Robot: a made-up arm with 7 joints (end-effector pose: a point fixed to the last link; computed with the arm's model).
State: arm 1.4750 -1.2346 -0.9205 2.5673 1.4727 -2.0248 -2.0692
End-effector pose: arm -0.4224 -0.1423 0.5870 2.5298 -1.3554 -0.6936
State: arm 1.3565 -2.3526 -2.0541 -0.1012 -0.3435 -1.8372 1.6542
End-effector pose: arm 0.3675 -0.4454 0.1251 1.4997 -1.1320 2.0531
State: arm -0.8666 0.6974 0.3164 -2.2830 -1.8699 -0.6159 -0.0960
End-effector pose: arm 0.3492 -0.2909 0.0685 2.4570 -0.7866 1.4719
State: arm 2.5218 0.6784 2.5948 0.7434 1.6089 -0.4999 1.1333
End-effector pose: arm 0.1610 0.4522 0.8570 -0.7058 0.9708 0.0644
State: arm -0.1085 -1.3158 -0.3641 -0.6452 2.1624 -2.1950 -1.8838
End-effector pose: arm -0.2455 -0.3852 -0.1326 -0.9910 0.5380 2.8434
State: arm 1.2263 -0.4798 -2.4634 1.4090 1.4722 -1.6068 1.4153
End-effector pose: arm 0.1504 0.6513 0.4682 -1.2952 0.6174 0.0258
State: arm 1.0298 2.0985 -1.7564 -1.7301 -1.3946 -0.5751 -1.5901
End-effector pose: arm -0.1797 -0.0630 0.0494 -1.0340 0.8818 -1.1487
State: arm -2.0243 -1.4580 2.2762 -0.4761 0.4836 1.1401 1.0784
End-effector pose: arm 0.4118 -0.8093 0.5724 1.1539 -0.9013 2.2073
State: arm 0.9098 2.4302 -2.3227 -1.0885 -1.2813 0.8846 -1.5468
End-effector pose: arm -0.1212 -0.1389 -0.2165 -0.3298 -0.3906 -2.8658
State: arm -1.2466 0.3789 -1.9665 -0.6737 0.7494 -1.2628 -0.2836
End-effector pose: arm 0.1792 0.2775 0.1362 1.7816 -0.9820 1.7492
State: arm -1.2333 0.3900 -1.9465 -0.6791 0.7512 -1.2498 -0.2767
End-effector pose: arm 0.1834 0.2767 0.1485 1.8212 -1.0135 1.7257
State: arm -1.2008 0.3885 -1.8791 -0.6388 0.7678 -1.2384 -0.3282
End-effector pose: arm 0.1937 0.2663 0.1760 1.8585 -1.1519 1.5740
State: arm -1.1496 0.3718 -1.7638 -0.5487 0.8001 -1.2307 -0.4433
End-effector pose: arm 0.2064 0.2448 0.2169 1.8850 -1.3580 1.2687
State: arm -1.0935 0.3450 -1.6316 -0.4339 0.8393 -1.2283 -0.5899
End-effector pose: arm 0.2148 0.2182 0.2612 1.8948 -1.5200 0.8841
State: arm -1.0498 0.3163 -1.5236 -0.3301 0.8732 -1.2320 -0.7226
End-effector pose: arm 0.2168 0.1957 0.2973 1.8873 -1.5859 0.5563
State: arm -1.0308 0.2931 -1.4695 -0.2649 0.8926 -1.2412 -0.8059
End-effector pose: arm 0.2145 0.1856 0.3153 1.8644 -1.5911 0.3850
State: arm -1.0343 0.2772 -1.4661 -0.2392 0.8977 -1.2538 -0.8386
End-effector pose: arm 0.2101 0.1880 0.3154 1.8303 -1.5828 0.3590
